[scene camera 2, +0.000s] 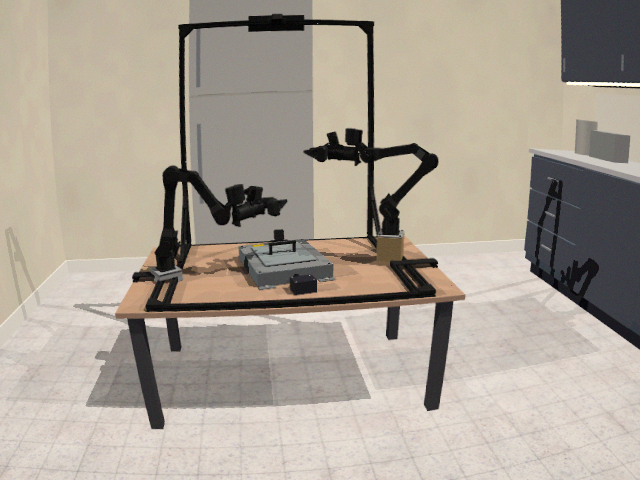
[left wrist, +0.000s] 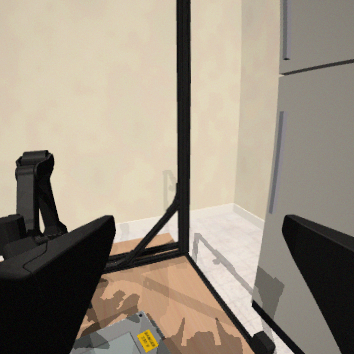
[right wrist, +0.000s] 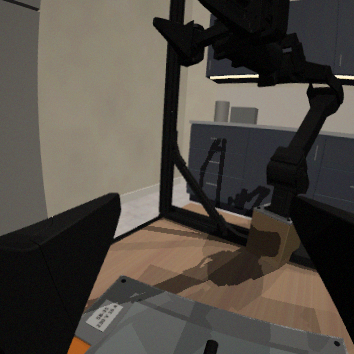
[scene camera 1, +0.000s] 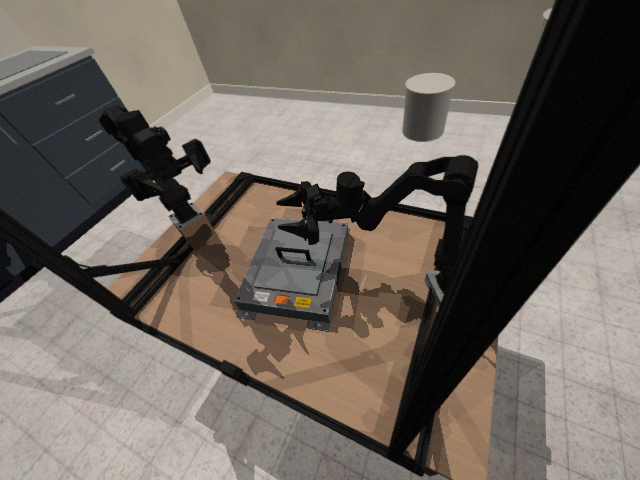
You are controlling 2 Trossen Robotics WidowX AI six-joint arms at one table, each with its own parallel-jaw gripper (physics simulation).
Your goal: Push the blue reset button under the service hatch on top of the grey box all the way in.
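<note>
The grey box (scene camera 1: 336, 253) (scene camera 2: 294, 274) (left wrist: 112, 332) lies flat mid-table. Its service hatch (scene camera 1: 289, 281) (right wrist: 160, 330) lies flat on top, closed, with a black handle (scene camera 1: 294, 264) (scene camera 2: 282, 241) (right wrist: 212, 346) standing up. The blue reset button does not show in any view; the hatch covers its place. My right gripper (scene camera 1: 279, 214) (scene camera 2: 284, 202) (right wrist: 206, 203) is open and empty, above the box on the side away from the stickers in scene camera 1. My left gripper (scene camera 1: 170, 181) (scene camera 2: 308, 151) (left wrist: 199, 223) is open and empty, higher up and away from the box.
A small black block (scene camera 2: 302, 284) sits on the table beside the box, near the edge in scene camera 2. White, orange (scene camera 1: 281, 299) and yellow (scene camera 1: 302, 302) stickers line one end of the box. A black frame (scene camera 2: 370, 103) surrounds the wooden table (scene camera 1: 372, 392).
</note>
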